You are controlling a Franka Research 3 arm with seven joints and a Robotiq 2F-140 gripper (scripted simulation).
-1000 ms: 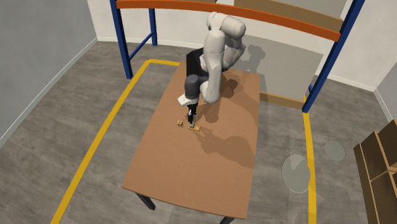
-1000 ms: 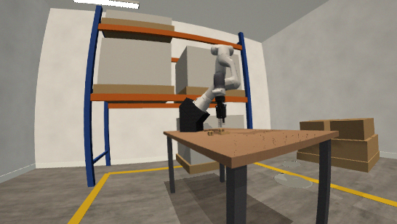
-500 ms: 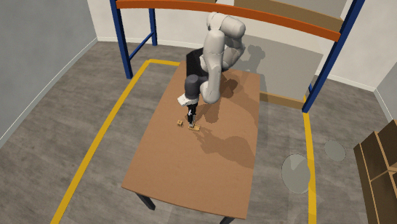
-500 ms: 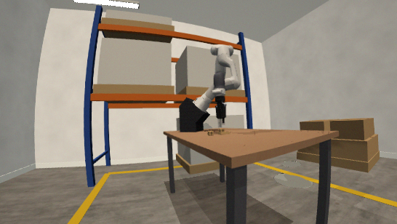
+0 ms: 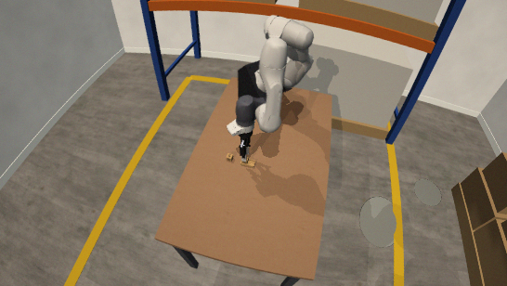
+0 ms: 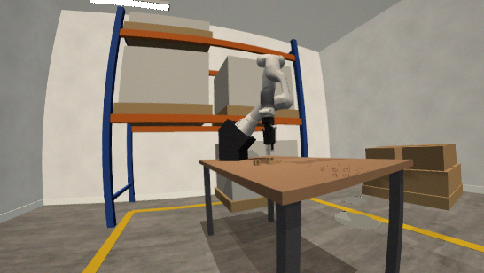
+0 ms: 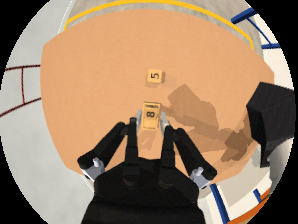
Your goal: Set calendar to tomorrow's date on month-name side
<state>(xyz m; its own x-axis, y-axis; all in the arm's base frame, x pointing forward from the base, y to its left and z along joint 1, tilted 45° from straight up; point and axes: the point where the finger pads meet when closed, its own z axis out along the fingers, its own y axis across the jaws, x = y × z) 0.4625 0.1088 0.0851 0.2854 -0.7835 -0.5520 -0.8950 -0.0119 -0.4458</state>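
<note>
The wooden tray is 2 cm to the left of my hand and 7 cm below it.
</note>
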